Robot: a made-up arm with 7 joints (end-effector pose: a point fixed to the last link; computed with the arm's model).
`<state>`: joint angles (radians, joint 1 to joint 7).
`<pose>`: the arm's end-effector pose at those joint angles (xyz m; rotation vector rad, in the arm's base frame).
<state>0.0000 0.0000 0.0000 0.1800 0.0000 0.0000 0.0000</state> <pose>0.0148 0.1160 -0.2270 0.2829 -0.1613 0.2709</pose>
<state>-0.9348 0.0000 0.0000 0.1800 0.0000 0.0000 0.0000</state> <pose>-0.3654 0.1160 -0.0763 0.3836 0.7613 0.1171</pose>
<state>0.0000 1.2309 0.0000 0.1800 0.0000 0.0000 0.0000</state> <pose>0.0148 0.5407 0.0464 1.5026 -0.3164 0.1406</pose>
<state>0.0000 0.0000 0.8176 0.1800 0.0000 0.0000 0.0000</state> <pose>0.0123 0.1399 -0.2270 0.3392 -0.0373 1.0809</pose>
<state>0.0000 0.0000 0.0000 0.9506 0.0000 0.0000 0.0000</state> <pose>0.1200 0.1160 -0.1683 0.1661 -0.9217 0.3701</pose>
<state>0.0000 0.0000 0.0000 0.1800 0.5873 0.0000 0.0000</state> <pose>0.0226 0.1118 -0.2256 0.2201 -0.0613 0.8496</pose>
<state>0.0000 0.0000 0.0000 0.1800 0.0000 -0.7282 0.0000</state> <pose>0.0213 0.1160 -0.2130 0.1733 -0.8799 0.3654</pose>
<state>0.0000 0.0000 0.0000 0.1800 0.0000 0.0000 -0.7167</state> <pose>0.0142 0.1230 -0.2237 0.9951 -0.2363 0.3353</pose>
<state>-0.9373 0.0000 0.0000 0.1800 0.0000 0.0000 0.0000</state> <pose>-0.3661 0.1160 -0.0755 0.3838 0.7638 0.1166</pose>
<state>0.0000 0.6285 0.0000 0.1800 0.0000 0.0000 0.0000</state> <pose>0.0148 0.3766 -0.1547 0.9060 -0.2447 0.2144</pose>
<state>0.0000 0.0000 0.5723 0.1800 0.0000 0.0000 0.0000</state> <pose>0.0151 0.1330 -0.2270 0.3255 -0.0770 0.8380</pose>
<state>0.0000 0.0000 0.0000 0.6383 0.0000 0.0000 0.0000</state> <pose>0.0831 0.1160 -0.2018 0.2172 -0.6137 0.3330</pose>
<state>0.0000 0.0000 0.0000 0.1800 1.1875 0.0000 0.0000</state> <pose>0.0316 0.1127 -0.2239 0.1366 0.0533 1.4368</pose>
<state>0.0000 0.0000 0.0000 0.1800 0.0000 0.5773 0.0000</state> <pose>0.0039 0.1160 -0.2327 0.3504 0.4085 0.1802</pose>
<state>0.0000 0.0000 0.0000 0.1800 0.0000 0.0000 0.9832</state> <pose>0.0141 0.1064 -0.2230 -0.6882 -0.0409 0.1492</pose>
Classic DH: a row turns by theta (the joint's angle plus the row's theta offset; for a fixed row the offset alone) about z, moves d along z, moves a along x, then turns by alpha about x. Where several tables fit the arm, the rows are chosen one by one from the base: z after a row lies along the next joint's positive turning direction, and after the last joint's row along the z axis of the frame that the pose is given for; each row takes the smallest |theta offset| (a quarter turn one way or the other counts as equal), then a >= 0, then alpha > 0; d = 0 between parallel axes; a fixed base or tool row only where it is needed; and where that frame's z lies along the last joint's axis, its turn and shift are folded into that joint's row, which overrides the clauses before.
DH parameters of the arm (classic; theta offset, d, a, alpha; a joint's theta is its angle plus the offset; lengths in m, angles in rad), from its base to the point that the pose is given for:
base (fixed): 0 0.225 -0.026 1.5708
joint 1: -1.5708 -0.135 0.015 -1.5708
joint 2: -1.5708 0.012 0.01 1.5708
joint 3: 1.5708 -0.278 0.009 1.5708
joint 4: 0 -0.002 0.002 -1.5708
joint 5: 0 -0.142 -0.023 -1.5708
joint 6: 1.5708 -0.012 0.007 -1.5708
joint 7: 1.2698 -0.0126 0.0023 -1.6236
tool (fixed): 1.8088 -0.0108 0 0

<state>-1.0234 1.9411 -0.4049 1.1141 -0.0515 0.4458 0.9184</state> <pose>0.0799 0.5046 0.1272 0.7899 0.9962 -1.1309</pose>
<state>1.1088 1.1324 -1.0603 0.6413 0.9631 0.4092 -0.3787</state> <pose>0.2526 0.4597 0.1394 1.1396 -0.9417 0.7582</pose>
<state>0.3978 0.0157 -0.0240 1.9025 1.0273 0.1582 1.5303</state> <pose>0.2099 0.1043 0.0751 -2.0120 -1.8249 -0.9202</pose>
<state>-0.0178 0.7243 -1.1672 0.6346 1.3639 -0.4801 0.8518</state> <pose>0.0172 0.3031 -0.1584 -0.4580 -0.6001 0.1003</pose>
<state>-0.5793 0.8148 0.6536 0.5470 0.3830 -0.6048 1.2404</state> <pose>-0.0945 0.4439 -0.0522 0.1061 -0.8545 -0.0553</pose>
